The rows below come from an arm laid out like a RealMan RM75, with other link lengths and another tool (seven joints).
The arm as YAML. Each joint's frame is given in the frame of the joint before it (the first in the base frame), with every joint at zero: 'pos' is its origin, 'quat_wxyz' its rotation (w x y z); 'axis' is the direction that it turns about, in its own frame. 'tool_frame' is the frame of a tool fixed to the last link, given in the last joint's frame.
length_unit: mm
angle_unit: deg
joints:
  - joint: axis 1
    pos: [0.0, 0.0, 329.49]
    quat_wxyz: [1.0, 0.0, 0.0, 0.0]
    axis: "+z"
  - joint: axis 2
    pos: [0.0, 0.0, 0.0]
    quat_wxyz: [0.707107, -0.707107, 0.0, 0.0]
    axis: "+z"
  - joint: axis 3
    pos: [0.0, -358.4, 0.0]
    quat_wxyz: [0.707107, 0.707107, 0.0, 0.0]
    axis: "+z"
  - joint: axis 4
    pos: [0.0, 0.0, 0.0]
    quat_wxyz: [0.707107, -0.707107, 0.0, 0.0]
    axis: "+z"
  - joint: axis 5
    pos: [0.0, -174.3, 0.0]
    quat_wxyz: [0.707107, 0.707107, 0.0, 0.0]
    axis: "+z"
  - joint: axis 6
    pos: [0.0, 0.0, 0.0]
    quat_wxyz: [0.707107, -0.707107, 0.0, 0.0]
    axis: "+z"
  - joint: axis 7
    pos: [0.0, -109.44, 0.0]
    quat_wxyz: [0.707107, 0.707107, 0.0, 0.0]
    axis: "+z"
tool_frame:
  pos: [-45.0, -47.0, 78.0]
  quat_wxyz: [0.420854, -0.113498, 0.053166, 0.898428]
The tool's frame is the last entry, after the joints.
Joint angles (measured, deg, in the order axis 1, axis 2, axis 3, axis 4, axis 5, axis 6, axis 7), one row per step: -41.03, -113.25, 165.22, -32.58, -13.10, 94.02, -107.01; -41.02, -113.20, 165.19, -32.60, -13.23, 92.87, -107.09; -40.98, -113.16, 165.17, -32.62, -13.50, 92.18, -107.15; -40.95, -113.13, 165.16, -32.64, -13.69, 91.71, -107.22; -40.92, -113.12, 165.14, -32.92, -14.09, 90.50, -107.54; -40.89, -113.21, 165.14, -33.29, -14.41, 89.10, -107.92; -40.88, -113.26, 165.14, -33.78, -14.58, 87.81, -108.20; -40.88, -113.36, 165.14, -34.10, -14.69, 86.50, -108.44; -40.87, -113.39, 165.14, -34.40, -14.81, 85.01, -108.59; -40.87, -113.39, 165.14, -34.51, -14.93, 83.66, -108.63; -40.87, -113.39, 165.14, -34.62, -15.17, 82.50, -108.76
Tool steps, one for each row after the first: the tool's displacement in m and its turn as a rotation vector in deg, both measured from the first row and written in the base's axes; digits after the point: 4 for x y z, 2 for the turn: -0.0032, 0.0023, 0.0015, 0.78, 0.75, 0.59; -0.0050, 0.0040, 0.0027, 1.42, 1.10, 0.97; -0.0063, 0.0051, 0.0036, 1.85, 1.33, 1.26; -0.0098, 0.0078, 0.0060, 2.96, 2.05, 2.14; -0.0138, 0.0102, 0.0081, 4.08, 2.92, 3.19; -0.0182, 0.0124, 0.0109, 5.13, 3.95, 4.12; -0.0220, 0.0142, 0.0127, 6.02, 4.87, 4.99; -0.0266, 0.0164, 0.0155, 7.07, 5.98, 5.86; -0.0304, 0.0185, 0.0178, 7.97, 6.92, 6.53; -0.0334, 0.0205, 0.0199, 8.86, 7.61, 7.18
